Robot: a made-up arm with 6 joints. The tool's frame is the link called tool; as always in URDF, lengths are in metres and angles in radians. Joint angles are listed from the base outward.
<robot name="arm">
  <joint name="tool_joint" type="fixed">
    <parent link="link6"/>
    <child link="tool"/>
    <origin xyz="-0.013 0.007 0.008" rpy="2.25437 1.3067 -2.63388"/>
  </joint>
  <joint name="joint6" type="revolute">
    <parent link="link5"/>
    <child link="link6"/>
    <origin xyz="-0.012 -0.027 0.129" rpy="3.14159 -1.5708 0"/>
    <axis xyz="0 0 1"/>
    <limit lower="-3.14" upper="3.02"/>
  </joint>
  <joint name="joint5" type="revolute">
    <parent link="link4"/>
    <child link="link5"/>
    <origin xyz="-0.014 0.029 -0.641" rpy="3.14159 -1.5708 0"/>
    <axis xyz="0 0 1"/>
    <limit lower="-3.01" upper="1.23"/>
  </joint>
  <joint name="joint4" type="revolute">
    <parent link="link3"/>
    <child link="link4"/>
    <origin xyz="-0.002 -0.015 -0.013" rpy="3.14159 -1.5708 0"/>
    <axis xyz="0 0 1"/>
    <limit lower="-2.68" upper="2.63"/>
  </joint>
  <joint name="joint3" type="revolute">
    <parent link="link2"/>
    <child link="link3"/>
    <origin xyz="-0.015 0.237 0.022" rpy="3.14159 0 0"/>
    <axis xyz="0 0 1"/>
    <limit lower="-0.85" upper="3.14"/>
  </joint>
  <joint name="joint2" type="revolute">
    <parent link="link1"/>
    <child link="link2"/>
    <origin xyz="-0.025 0.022 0.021" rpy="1.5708 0 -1.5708"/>
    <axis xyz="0 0 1"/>
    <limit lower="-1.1" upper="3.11"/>
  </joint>
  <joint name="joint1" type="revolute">
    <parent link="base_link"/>
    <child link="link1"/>
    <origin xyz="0.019 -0.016 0.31" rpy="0 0 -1.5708"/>
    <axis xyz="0 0 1"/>
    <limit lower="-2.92" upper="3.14"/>
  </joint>
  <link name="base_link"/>
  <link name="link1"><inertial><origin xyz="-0.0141 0.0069 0.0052"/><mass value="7.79"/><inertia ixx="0.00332" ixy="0" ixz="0" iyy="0.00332" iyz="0" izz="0.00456"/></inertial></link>
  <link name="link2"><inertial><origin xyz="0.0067 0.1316 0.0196"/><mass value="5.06"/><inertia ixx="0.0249" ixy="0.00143" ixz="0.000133" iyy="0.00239" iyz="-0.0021" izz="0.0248"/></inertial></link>
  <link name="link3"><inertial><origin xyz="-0.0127 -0.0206 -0.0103"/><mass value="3.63"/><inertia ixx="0.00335" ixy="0" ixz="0" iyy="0.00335" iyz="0" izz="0.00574"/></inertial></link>
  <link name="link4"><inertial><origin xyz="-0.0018 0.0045 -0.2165"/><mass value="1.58"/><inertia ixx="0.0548" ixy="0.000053" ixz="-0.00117" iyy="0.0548" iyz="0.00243" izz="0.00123"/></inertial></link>
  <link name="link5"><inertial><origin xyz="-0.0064 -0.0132 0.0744"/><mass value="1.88"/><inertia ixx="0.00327" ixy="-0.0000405" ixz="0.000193" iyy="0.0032" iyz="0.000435" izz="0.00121"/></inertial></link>
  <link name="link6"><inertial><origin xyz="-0.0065 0.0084 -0.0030"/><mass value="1.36"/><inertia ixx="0.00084" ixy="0" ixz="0" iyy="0.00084" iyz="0" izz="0.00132"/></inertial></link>
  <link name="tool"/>
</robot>
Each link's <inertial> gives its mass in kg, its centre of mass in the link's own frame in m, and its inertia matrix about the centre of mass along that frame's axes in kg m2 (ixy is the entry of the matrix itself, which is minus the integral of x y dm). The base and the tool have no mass. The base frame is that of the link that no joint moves.
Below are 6 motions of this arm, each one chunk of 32 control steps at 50 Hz.
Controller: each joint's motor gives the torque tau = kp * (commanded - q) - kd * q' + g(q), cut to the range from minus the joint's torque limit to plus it. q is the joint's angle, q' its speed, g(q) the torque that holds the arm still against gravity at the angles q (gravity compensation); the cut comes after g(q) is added. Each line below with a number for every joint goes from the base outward.
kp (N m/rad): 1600 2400 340 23 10 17
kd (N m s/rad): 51 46 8.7 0.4 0.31 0.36
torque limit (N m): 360 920 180 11 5.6 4.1
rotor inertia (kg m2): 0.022 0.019 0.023 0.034 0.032 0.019
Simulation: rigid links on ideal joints. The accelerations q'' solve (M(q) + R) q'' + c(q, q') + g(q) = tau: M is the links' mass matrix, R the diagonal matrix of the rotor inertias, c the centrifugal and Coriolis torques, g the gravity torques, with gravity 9.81 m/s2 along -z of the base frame. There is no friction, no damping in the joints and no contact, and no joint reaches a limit. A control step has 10 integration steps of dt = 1/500 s. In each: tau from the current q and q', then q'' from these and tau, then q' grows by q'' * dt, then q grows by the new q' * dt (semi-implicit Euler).
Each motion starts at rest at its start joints. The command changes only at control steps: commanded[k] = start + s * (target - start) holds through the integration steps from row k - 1 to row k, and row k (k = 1, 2, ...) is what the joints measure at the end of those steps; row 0 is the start. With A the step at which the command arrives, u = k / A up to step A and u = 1 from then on. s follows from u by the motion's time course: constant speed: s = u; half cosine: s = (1 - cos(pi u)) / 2; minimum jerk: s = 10 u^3 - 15 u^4 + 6 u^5; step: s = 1 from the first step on.
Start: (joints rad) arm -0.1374 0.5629 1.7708 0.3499 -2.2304 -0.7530
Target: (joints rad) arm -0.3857 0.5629 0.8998 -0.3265 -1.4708 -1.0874
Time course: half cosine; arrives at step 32
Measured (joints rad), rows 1 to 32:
1: -0.1376 0.5627 1.7704 0.3501 -2.2303 -0.7531
2: -0.1384 0.5621 1.7691 0.3509 -2.2295 -0.7536
3: -0.1402 0.5610 1.7662 0.3524 -2.2271 -0.7553
4: -0.1431 0.5596 1.7612 0.3547 -2.2222 -0.7587
5: -0.1470 0.5580 1.7537 0.3571 -2.2135 -0.7642
6: -0.1521 0.5563 1.7430 0.3590 -2.2003 -0.7721
7: -0.1582 0.5546 1.7286 0.3591 -2.1818 -0.7821
8: -0.1652 0.5531 1.7103 0.3562 -2.1575 -0.7940
9: -0.1731 0.5518 1.6875 0.3490 -2.1273 -0.8071
10: -0.1818 0.5509 1.6602 0.3365 -2.0914 -0.8210
11: -0.1912 0.5504 1.6284 0.3178 -2.0504 -0.8354
12: -0.2013 0.5504 1.5922 0.2923 -2.0051 -0.8500
13: -0.2119 0.5508 1.5518 0.2600 -1.9567 -0.8648
14: -0.2230 0.5517 1.5076 0.2210 -1.9066 -0.8796
15: -0.2345 0.5530 1.4603 0.1760 -1.8564 -0.8945
16: -0.2463 0.5548 1.4104 0.1257 -1.8078 -0.9095
17: -0.2584 0.5568 1.3586 0.0713 -1.7624 -0.9249
18: -0.2705 0.5591 1.3058 0.0137 -1.7218 -0.9404
19: -0.2827 0.5616 1.2527 -0.0458 -1.6868 -0.9563
20: -0.2948 0.5641 1.2000 -0.1058 -1.6582 -0.9723
21: -0.3067 0.5665 1.1486 -0.1650 -1.6360 -0.9883
22: -0.3182 0.5688 1.0991 -0.2220 -1.6197 -1.0041
23: -0.3293 0.5710 1.0522 -0.2754 -1.6083 -1.0195
24: -0.3397 0.5729 1.0085 -0.3240 -1.6007 -1.0341
25: -0.3494 0.5745 0.9686 -0.3668 -1.5955 -1.0477
26: -0.3581 0.5758 0.9330 -0.4028 -1.5914 -1.0600
27: -0.3658 0.5767 0.9020 -0.4318 -1.5874 -1.0707
28: -0.3725 0.5774 0.8762 -0.4535 -1.5827 -1.0798
29: -0.3780 0.5777 0.8558 -0.4682 -1.5767 -1.0871
30: -0.3824 0.5777 0.8409 -0.4763 -1.5695 -1.0925
31: -0.3856 0.5775 0.8317 -0.4782 -1.5613 -1.0961
32: -0.3876 0.5771 0.8280 -0.4745 -1.5524 -1.0978

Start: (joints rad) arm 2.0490 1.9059 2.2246 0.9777 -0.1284 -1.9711
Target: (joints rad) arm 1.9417 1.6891 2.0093 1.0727 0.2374 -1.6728
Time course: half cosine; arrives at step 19
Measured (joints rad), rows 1 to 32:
1: 2.0489 1.9051 2.2236 0.9780 -0.1280 -1.9708
2: 2.0484 1.9022 2.2201 0.9796 -0.1263 -1.9692
3: 2.0471 1.8967 2.2133 0.9838 -0.1223 -1.9648
4: 2.0446 1.8884 2.2036 0.9914 -0.1152 -1.9564
5: 2.0407 1.8776 2.1913 1.0023 -0.1045 -1.9432
6: 2.0354 1.8647 2.1769 1.0157 -0.0894 -1.9251
7: 2.0289 1.8498 2.1610 1.0302 -0.0699 -1.9026
8: 2.0212 1.8335 2.1443 1.0442 -0.0460 -1.8771
9: 2.0127 1.8161 2.1271 1.0564 -0.0181 -1.8496
10: 2.0037 1.7982 2.1101 1.0657 0.0132 -1.8217
11: 1.9943 1.7801 2.0936 1.0716 0.0469 -1.7944
12: 1.9849 1.7625 2.0783 1.0737 0.0819 -1.7686
13: 1.9757 1.7457 2.0645 1.0722 0.1170 -1.7449
14: 1.9669 1.7303 2.0524 1.0677 0.1509 -1.7238
15: 1.9588 1.7167 2.0425 1.0606 0.1825 -1.7056
16: 1.9517 1.7052 2.0348 1.0519 0.2107 -1.6906
17: 1.9457 1.6962 2.0295 1.0422 0.2345 -1.6790
18: 1.9410 1.6899 2.0267 1.0325 0.2533 -1.6711
19: 1.9378 1.6866 2.0264 1.0234 0.2663 -1.6670
20: 1.9361 1.6856 2.0274 1.0160 0.2736 -1.6667
21: 1.9358 1.6855 2.0279 1.0116 0.2759 -1.6691
22: 1.9363 1.6857 2.0273 1.0118 0.2740 -1.6727
23: 1.9372 1.6861 2.0255 1.0174 0.2689 -1.6761
24: 1.9383 1.6867 2.0228 1.0281 0.2615 -1.6783
25: 1.9394 1.6874 2.0194 1.0427 0.2530 -1.6788
26: 1.9405 1.6881 2.0156 1.0594 0.2443 -1.6777
27: 1.9414 1.6889 2.0118 1.0762 0.2363 -1.6756
28: 1.9423 1.6895 2.0081 1.0913 0.2297 -1.6731
29: 1.9430 1.6901 2.0048 1.1033 0.2249 -1.6708
30: 1.9436 1.6906 2.0020 1.1113 0.2222 -1.6691
31: 1.9439 1.6910 1.9999 1.1149 0.2213 -1.6683
32: 1.9441 1.6912 1.9986 1.1144 0.2222 -1.6684

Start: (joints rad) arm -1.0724 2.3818 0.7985 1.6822 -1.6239 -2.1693
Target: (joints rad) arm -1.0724 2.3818 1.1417 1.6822 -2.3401 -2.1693
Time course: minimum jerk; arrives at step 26
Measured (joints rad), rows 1 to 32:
1: -1.0724 2.3818 0.7985 1.6822 -1.6239 -2.1693
2: -1.0724 2.3819 0.7987 1.6823 -1.6241 -2.1693
3: -1.0724 2.3822 0.7994 1.6825 -1.6250 -2.1693
4: -1.0723 2.3827 0.8008 1.6832 -1.6271 -2.1692
5: -1.0722 2.3835 0.8033 1.6845 -1.6317 -2.1690
6: -1.0721 2.3845 0.8074 1.6868 -1.6397 -2.1687
7: -1.0719 2.3857 0.8135 1.6901 -1.6525 -2.1684
8: -1.0717 2.3869 0.8220 1.6945 -1.6711 -2.1679
9: -1.0715 2.3881 0.8333 1.6999 -1.6963 -2.1675
10: -1.0713 2.3891 0.8476 1.7057 -1.7286 -2.1670
11: -1.0711 2.3899 0.8652 1.7116 -1.7679 -2.1666
12: -1.0710 2.3902 0.8859 1.7166 -1.8140 -2.1663
13: -1.0709 2.3902 0.9098 1.7201 -1.8659 -2.1662
14: -1.0709 2.3897 0.9365 1.7214 -1.9224 -2.1663
15: -1.0709 2.3887 0.9655 1.7200 -1.9822 -2.1665
16: -1.0711 2.3872 0.9961 1.7156 -2.0435 -2.1670
17: -1.0714 2.3852 1.0276 1.7082 -2.1047 -2.1676
18: -1.0718 2.3829 1.0591 1.6985 -2.1641 -2.1682
19: -1.0722 2.3804 1.0898 1.6869 -2.2201 -2.1689
20: -1.0727 2.3777 1.1186 1.6746 -2.2711 -2.1694
21: -1.0732 2.3751 1.1445 1.6626 -2.3159 -2.1699
22: -1.0737 2.3727 1.1669 1.6519 -2.3534 -2.1702
23: -1.0742 2.3706 1.1849 1.6434 -2.3828 -2.1704
24: -1.0746 2.3690 1.1980 1.6377 -2.4037 -2.1705
25: -1.0748 2.3681 1.2060 1.6350 -2.4160 -2.1705
26: -1.0749 2.3680 1.2090 1.6354 -2.4202 -2.1705
27: -1.0749 2.3687 1.2073 1.6386 -2.4170 -2.1704
28: -1.0747 2.3701 1.2015 1.6441 -2.4078 -2.1703
29: -1.0744 2.3722 1.1924 1.6515 -2.3941 -2.1702
30: -1.0740 2.3747 1.1806 1.6601 -2.3778 -2.1700
31: -1.0735 2.3775 1.1674 1.6694 -2.3606 -2.1697
32: -1.0730 2.3804 1.1535 1.6789 -2.3438 -2.1694

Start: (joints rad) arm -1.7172 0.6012 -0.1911 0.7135 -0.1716 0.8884
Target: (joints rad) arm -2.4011 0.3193 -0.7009 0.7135 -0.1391 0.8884
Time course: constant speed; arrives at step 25
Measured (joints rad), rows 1 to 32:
1: -1.7228 0.5945 -0.1992 0.7306 -0.1713 0.8866
2: -1.7375 0.5828 -0.2139 0.7700 -0.1683 0.8833
3: -1.7597 0.5706 -0.2302 0.8190 -0.1620 0.8805
4: -1.7864 0.5589 -0.2465 0.8616 -0.1532 0.8794
5: -1.8151 0.5475 -0.2630 0.8859 -0.1439 0.8803
6: -1.8442 0.5362 -0.2803 0.8867 -0.1355 0.8826
7: -1.8733 0.5248 -0.2985 0.8652 -0.1291 0.8854
8: -1.9024 0.5134 -0.3174 0.8268 -0.1256 0.8876
9: -1.9318 0.5021 -0.3370 0.7788 -0.1253 0.8889
10: -1.9614 0.4909 -0.3572 0.7284 -0.1282 0.8890
11: -1.9911 0.4798 -0.3783 0.6818 -0.1340 0.8884
12: -2.0206 0.4687 -0.4003 0.6441 -0.1420 0.8875
13: -2.0496 0.4579 -0.4234 0.6183 -0.1511 0.8868
14: -2.0779 0.4471 -0.4474 0.6059 -0.1605 0.8864
15: -2.1055 0.4364 -0.4722 0.6065 -0.1690 0.8865
16: -2.1325 0.4257 -0.4973 0.6182 -0.1759 0.8872
17: -2.1589 0.4150 -0.5223 0.6382 -0.1807 0.8881
18: -2.1851 0.4042 -0.5468 0.6628 -0.1829 0.8891
19: -2.2112 0.3933 -0.5703 0.6886 -0.1825 0.8899
20: -2.2373 0.3822 -0.5926 0.7124 -0.1795 0.8905
21: -2.2636 0.3709 -0.6137 0.7318 -0.1743 0.8906
22: -2.2902 0.3594 -0.6334 0.7452 -0.1674 0.8904
23: -2.3170 0.3479 -0.6521 0.7520 -0.1595 0.8899
24: -2.3442 0.3362 -0.6697 0.7523 -0.1511 0.8893
25: -2.3716 0.3245 -0.6868 0.7471 -0.1430 0.8887
26: -2.3911 0.3199 -0.6961 0.7186 -0.1363 0.8899
27: -2.4009 0.3197 -0.6998 0.6703 -0.1329 0.8922
28: -2.4050 0.3201 -0.7022 0.6199 -0.1331 0.8938
29: -2.4065 0.3201 -0.7046 0.5812 -0.1362 0.8937
30: -2.4068 0.3202 -0.7072 0.5615 -0.1411 0.8924
31: -2.4065 0.3204 -0.7099 0.5624 -0.1469 0.8904
32: -2.4060 0.3207 -0.7124 0.5813 -0.1530 0.8887

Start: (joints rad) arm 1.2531 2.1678 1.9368 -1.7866 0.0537 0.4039
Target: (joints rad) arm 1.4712 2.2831 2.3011 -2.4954 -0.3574 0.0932
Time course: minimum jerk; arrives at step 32
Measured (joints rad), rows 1 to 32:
1: 1.2531 2.1678 1.9368 -1.7866 0.0537 0.4039
2: 1.2532 2.1680 1.9371 -1.7866 0.0537 0.4037
3: 1.2534 2.1685 1.9379 -1.7865 0.0535 0.4031
4: 1.2540 2.1695 1.9394 -1.7865 0.0531 0.4017
5: 1.2552 2.1711 1.9421 -1.7871 0.0522 0.3990
6: 1.2571 2.1733 1.9462 -1.7889 0.0505 0.3945
7: 1.2601 2.1762 1.9519 -1.7931 0.0477 0.3880
8: 1.2643 2.1798 1.9594 -1.8010 0.0433 0.3795
9: 1.2698 2.1840 1.9690 -1.8139 0.0368 0.3688
10: 1.2767 2.1888 1.9807 -1.8328 0.0278 0.3564
11: 1.2850 2.1940 1.9945 -1.8585 0.0158 0.3422
12: 1.2945 2.1997 2.0104 -1.8913 0.0006 0.3268
13: 1.3054 2.2057 2.0281 -1.9308 -0.0181 0.3102
14: 1.3173 2.2119 2.0475 -1.9764 -0.0403 0.2928
15: 1.3301 2.2183 2.0682 -2.0271 -0.0657 0.2748
16: 1.3437 2.2248 2.0899 -2.0816 -0.0941 0.2564
17: 1.3577 2.2312 2.1123 -2.1386 -0.1250 0.2379
18: 1.3718 2.2376 2.1350 -2.1966 -0.1575 0.2196
19: 1.3859 2.2437 2.1576 -2.2543 -0.1910 0.2016
20: 1.3997 2.2495 2.1800 -2.3103 -0.2246 0.1842
21: 1.4128 2.2548 2.2016 -2.3634 -0.2573 0.1677
22: 1.4251 2.2597 2.2224 -2.4124 -0.2883 0.1525
23: 1.4364 2.2641 2.2419 -2.4565 -0.3170 0.1386
24: 1.4464 2.2678 2.2600 -2.4949 -0.3426 0.1263
25: 1.4551 2.2709 2.2763 -2.5271 -0.3647 0.1159
26: 1.4623 2.2733 2.2907 -2.5526 -0.3831 0.1074
27: 1.4680 2.2751 2.3029 -2.5715 -0.3975 0.1008
28: 1.4723 2.2764 2.3128 -2.5838 -0.4081 0.0962
29: 1.4751 2.2772 2.3202 -2.5896 -0.4149 0.0933
30: 1.4767 2.2777 2.3251 -2.5895 -0.4181 0.0920
31: 1.4772 2.2779 2.3277 -2.5838 -0.4182 0.0920
32: 1.4767 2.2781 2.3281 -2.5733 -0.4153 0.0927

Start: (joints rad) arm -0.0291 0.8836 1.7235 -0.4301 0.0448 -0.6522
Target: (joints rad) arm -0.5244 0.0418 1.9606 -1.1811 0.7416 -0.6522
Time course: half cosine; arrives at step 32
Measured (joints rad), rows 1 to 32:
1: -0.0293 0.8827 1.7224 -0.4306 0.0449 -0.6521
2: -0.0303 0.8793 1.7189 -0.4337 0.0452 -0.6518
3: -0.0327 0.8728 1.7131 -0.4426 0.0459 -0.6510
4: -0.0373 0.8627 1.7060 -0.4610 0.0471 -0.6499
5: -0.0445 0.8491 1.6989 -0.4910 0.0492 -0.6489
6: -0.0544 0.8316 1.6928 -0.5333 0.0531 -0.6484
7: -0.0672 0.8106 1.6885 -0.5865 0.0595 -0.6489
8: -0.0825 0.7860 1.6863 -0.6473 0.0694 -0.6508
9: -0.1000 0.7580 1.6866 -0.7108 0.0836 -0.6538
10: -0.1192 0.7270 1.6895 -0.7720 0.1027 -0.6576
11: -0.1398 0.6932 1.6950 -0.8263 0.1266 -0.6615
12: -0.1613 0.6568 1.7032 -0.8705 0.1551 -0.6648
13: -0.1837 0.6183 1.7144 -0.9032 0.1873 -0.6669
14: -0.2070 0.5779 1.7286 -0.9247 0.2221 -0.6677
15: -0.2310 0.5359 1.7460 -0.9360 0.2584 -0.6671
16: -0.2554 0.4928 1.7665 -0.9389 0.2952 -0.6655
17: -0.2798 0.4490 1.7897 -0.9355 0.3314 -0.6633
18: -0.3038 0.4049 1.8154 -0.9280 0.3663 -0.6609
19: -0.3270 0.3611 1.8430 -0.9188 0.3993 -0.6583
20: -0.3495 0.3181 1.8719 -0.9098 0.4304 -0.6558
21: -0.3711 0.2763 1.9011 -0.9023 0.4596 -0.6534
22: -0.3920 0.2364 1.9299 -0.8971 0.4875 -0.6512
23: -0.4119 0.1988 1.9574 -0.8943 0.5145 -0.6491
24: -0.4308 0.1641 1.9827 -0.8938 0.5413 -0.6472
25: -0.4484 0.1326 2.0051 -0.8957 0.5681 -0.6454
26: -0.4646 0.1047 2.0242 -0.9001 0.5951 -0.6439
27: -0.4790 0.0807 2.0395 -0.9072 0.6221 -0.6426
28: -0.4917 0.0608 2.0509 -0.9173 0.6486 -0.6415
29: -0.5023 0.0451 2.0583 -0.9306 0.6738 -0.6407
30: -0.5107 0.0337 2.0619 -0.9472 0.6968 -0.6403
31: -0.5168 0.0267 2.0620 -0.9664 0.7166 -0.6403
32: -0.5207 0.0239 2.0589 -0.9876 0.7322 -0.6407

